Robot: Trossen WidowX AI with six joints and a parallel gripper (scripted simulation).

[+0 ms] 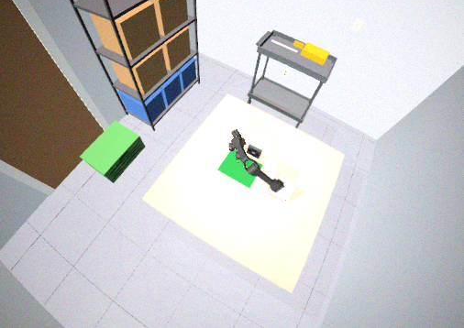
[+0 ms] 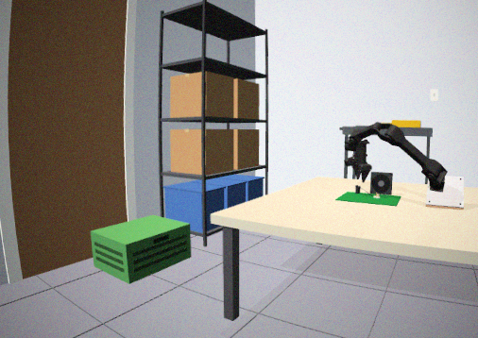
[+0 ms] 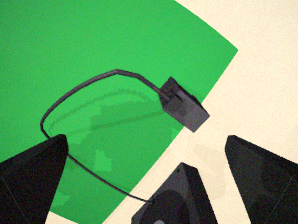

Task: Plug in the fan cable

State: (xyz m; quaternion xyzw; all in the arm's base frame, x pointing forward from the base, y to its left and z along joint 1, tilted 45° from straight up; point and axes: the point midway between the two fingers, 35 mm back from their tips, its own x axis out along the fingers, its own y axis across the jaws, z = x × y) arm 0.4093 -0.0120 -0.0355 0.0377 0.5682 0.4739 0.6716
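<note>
My gripper tip is now 2 cm short of the dark grey fan plug, 2 cm to the left of it and 5 cm above it. The rest, counted from my gripper tip: black fan 9 cm behind, 9 cm to the right, 2 cm below; green board 8 cm behind, 7 cm to the left, 9 cm below.
</note>
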